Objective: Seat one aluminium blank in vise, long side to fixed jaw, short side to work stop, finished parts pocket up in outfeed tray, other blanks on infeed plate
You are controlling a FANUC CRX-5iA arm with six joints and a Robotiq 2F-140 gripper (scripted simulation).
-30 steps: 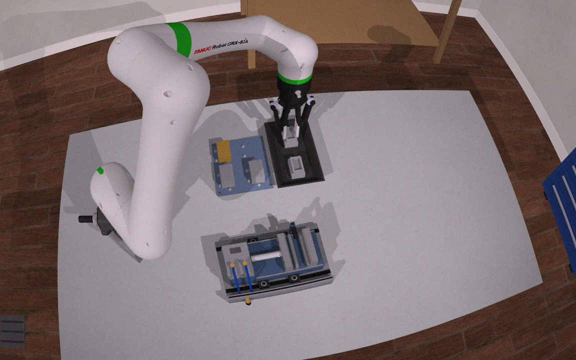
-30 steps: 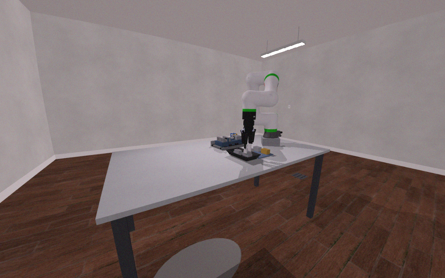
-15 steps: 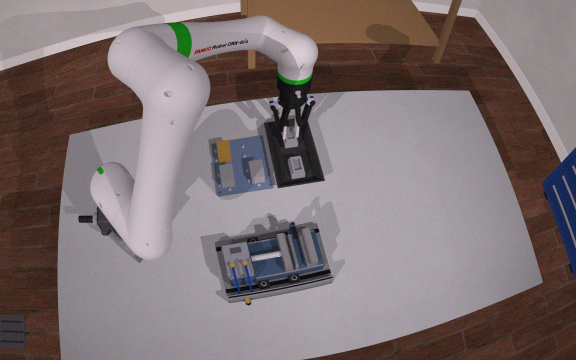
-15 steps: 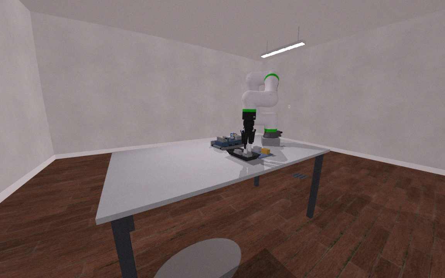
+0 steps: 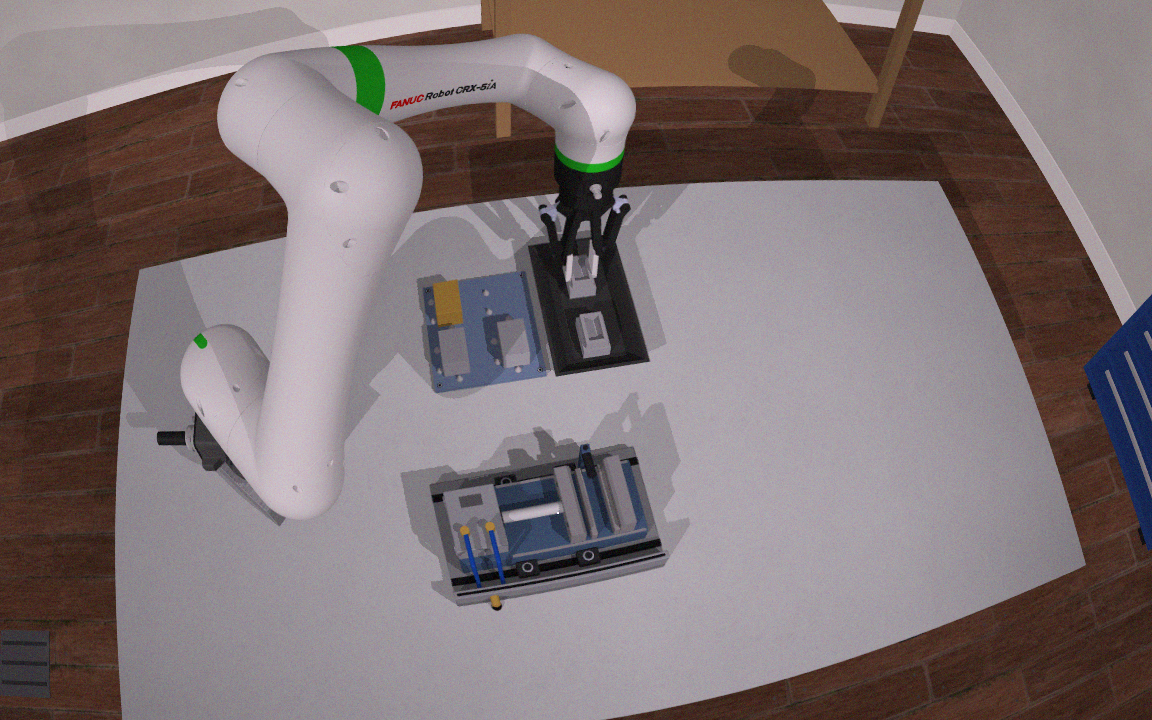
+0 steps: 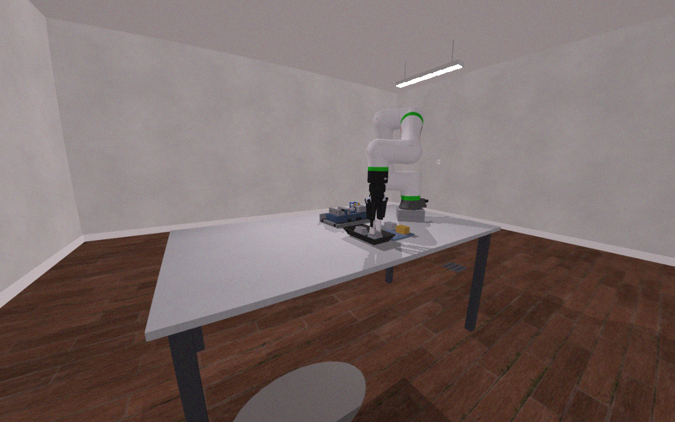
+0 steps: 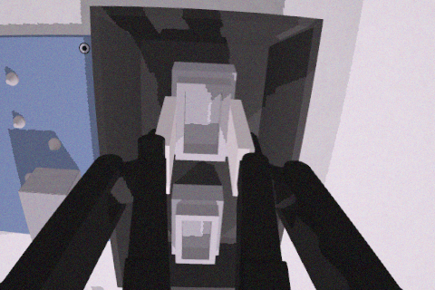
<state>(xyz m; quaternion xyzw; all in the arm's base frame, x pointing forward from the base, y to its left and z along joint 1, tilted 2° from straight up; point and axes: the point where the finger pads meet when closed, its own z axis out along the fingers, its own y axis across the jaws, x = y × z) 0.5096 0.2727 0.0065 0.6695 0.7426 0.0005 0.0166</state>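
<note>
My hand is 16 cm past the blue infeed plate, 7 cm to the left of it and 7 cm above it. From my hand the other things lie so: fixed jaw 38 cm to the right, 1 cm ahead; then dark work stop rod 34 cm to the right, 2 cm behind, 1 cm above; then brass blank 21 cm behind, 5 cm below, 3 cm to the right.
</note>
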